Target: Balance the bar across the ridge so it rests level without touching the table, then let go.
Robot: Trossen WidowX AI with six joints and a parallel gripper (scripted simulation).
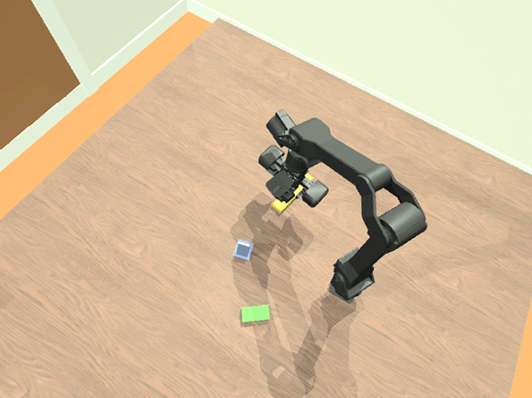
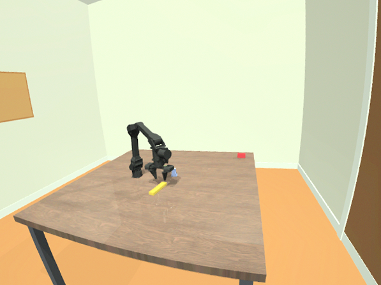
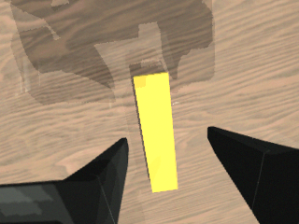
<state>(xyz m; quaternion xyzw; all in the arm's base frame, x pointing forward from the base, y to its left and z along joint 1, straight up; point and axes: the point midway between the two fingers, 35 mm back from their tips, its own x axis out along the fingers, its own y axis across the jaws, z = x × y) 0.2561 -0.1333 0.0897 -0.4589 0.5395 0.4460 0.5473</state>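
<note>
Right now the yellow bar is 5 cm below my gripper tip, 3 cm to the right of it and 1 cm behind it. Round my gripper tip: flat green block (31 cm to the left, 10 cm behind, 5 cm below); then red block (63 cm to the left, 48 cm ahead, 4 cm below).
</note>
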